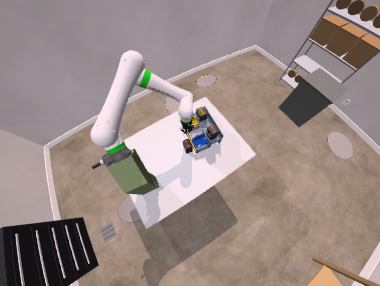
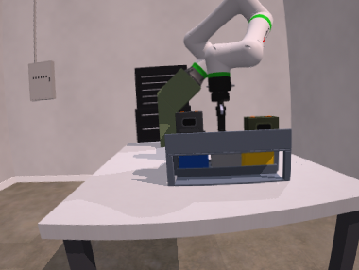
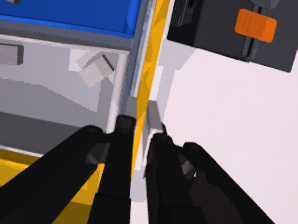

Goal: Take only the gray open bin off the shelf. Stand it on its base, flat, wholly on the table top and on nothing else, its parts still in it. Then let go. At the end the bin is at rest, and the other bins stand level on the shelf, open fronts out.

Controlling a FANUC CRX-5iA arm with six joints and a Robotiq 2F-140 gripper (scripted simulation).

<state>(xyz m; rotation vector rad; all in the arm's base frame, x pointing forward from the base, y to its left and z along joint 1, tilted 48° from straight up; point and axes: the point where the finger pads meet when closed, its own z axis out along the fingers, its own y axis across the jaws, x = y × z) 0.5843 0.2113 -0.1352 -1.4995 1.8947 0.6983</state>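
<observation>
My gripper is now 30 mm above the thin yellow strip. From my hand the other things lie so: gray open bin (100 mm ahead, 50 mm below, 20 mm to the right); dark box (100 mm to the right, 70 mm behind, 30 mm below); blue bin (130 mm to the right, 80 mm ahead, 50 mm below).
</observation>
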